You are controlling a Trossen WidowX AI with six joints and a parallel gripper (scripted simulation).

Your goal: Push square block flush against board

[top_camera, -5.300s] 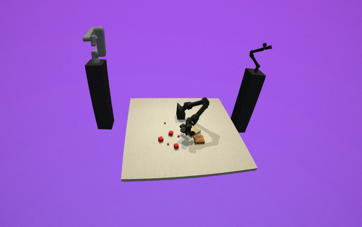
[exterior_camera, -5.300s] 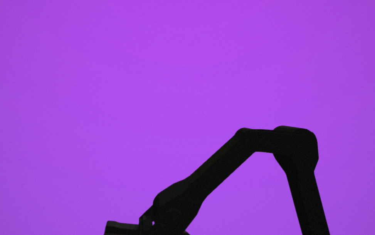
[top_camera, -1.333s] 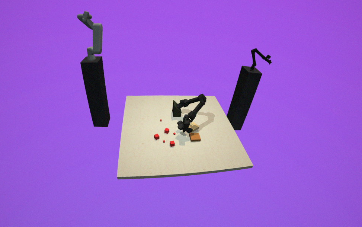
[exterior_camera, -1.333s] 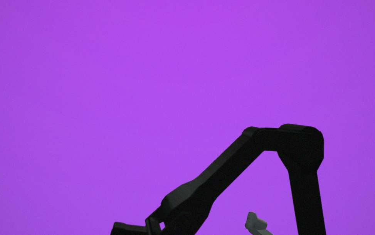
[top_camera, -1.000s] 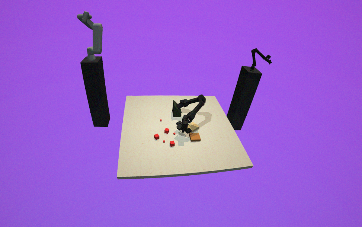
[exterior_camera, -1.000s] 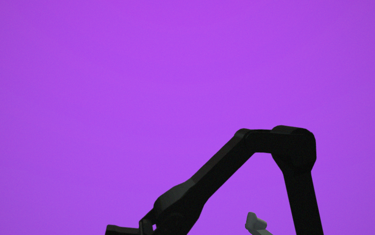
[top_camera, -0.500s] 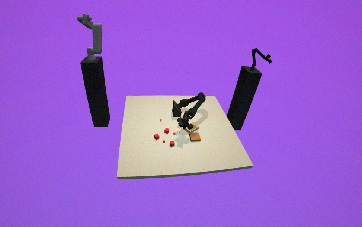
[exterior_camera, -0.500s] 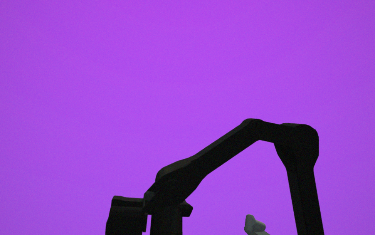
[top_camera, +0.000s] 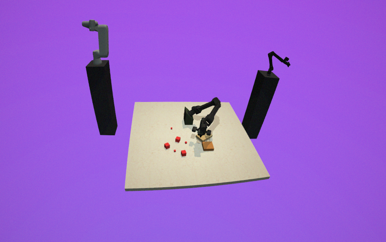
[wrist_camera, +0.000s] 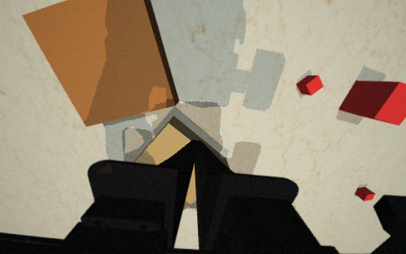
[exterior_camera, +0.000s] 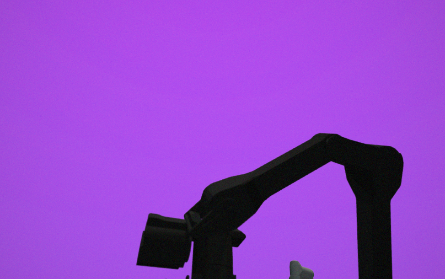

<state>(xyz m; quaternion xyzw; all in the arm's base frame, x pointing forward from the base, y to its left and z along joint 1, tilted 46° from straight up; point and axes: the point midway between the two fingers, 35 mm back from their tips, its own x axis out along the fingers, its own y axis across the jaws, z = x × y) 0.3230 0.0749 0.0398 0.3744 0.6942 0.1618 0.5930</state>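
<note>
The pale tan board is 7 cm behind my gripper tip, 6 cm to the left of it and 5 cm below it. The rest, counted from my gripper tip: orange piece: 8 cm ahead, 7 cm to the left, 5 cm below.
</note>
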